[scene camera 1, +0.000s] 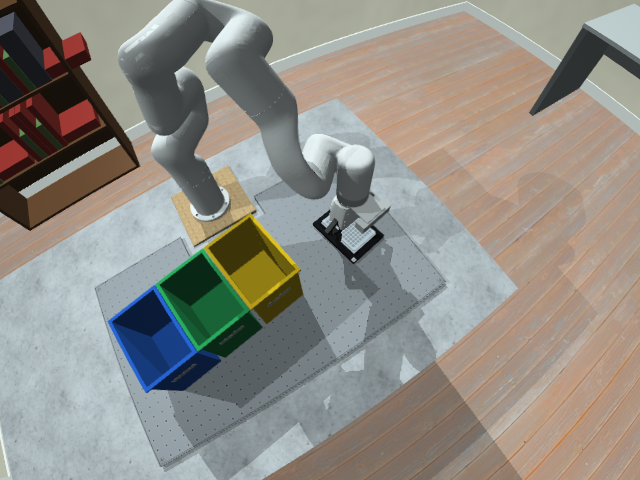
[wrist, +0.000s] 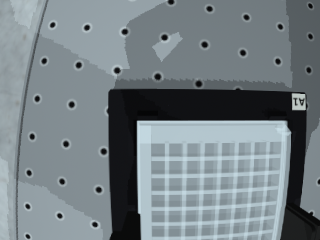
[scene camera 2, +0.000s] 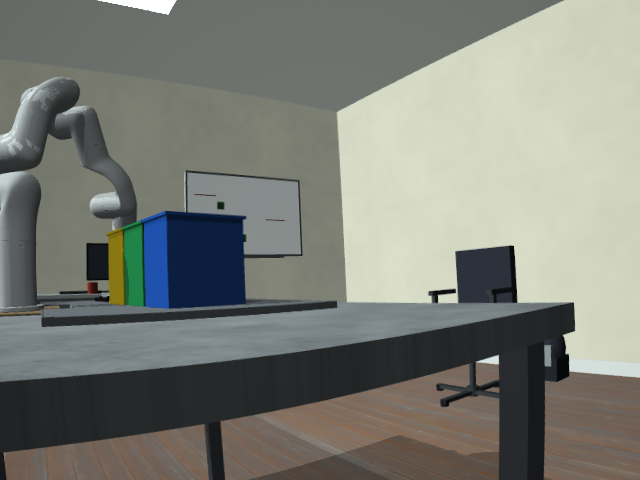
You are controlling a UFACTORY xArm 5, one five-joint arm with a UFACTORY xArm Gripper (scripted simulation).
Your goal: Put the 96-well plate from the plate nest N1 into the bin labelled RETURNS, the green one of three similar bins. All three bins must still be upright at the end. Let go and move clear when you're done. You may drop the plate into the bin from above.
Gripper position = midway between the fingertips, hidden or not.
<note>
In view: my gripper [scene camera 1: 348, 227], a green bin [scene camera 1: 199, 297], a white 96-well plate [wrist: 173, 188], a blue bin [scene camera 2: 191, 259], a yellow bin [scene camera 1: 253, 260] and a black plate nest [wrist: 172, 104].
The green bin is seen too in scene camera 2 [scene camera 2: 133, 233]. The blue bin also shows in scene camera 1 [scene camera 1: 147, 335]. The yellow bin shows as well in scene camera 2 [scene camera 2: 115, 238]. The wrist view misses the green bin: it is out of frame. The wrist view misses the blue bin: it is out of frame.
</note>
